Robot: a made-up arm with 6 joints.
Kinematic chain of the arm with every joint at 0, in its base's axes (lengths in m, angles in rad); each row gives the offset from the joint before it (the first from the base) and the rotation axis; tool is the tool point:
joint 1: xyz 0 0 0.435 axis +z
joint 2: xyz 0 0 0 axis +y
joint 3: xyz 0 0 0.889 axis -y
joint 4: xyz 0 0 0 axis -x
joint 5: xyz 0.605 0 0 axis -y
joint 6: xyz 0 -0.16 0 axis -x
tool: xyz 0 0 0
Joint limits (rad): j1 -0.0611..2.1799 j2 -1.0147..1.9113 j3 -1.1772..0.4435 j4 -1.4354..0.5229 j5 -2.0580..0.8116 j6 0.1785..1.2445
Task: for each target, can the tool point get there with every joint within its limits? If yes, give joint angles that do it. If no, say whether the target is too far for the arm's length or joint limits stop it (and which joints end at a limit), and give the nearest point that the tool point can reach.
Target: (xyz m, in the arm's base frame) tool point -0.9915 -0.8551 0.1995
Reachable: no: joint limits stop it (at a limit: joint 2, joint 3) | nearest point -0.1567 -0.1351 0.6887 | short by 1.206 m
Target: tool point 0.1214 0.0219 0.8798
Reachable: yes | joints 1.2944 -0.5742 -0.8974 -0.8057 -1.4142 0.7093
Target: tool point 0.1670 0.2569 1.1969
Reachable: yes | joints 1.3695 -0.3768 -0.2958 -0.7936 -0.0553 0.7252
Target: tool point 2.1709 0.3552 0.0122
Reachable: no: too far | nearest point 1.2900 0.2111 0.1838 | short by 0.909 m
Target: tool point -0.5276 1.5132 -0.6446
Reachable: no: too far | nearest point -0.3635 1.0424 -0.3087 | short by 0.601 m
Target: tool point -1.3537 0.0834 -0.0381
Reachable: no: joint limits stop it (at a limit: joint 1, joint 4) | nearest point -0.4645 0.7037 -0.0381 | short by 1.084 m
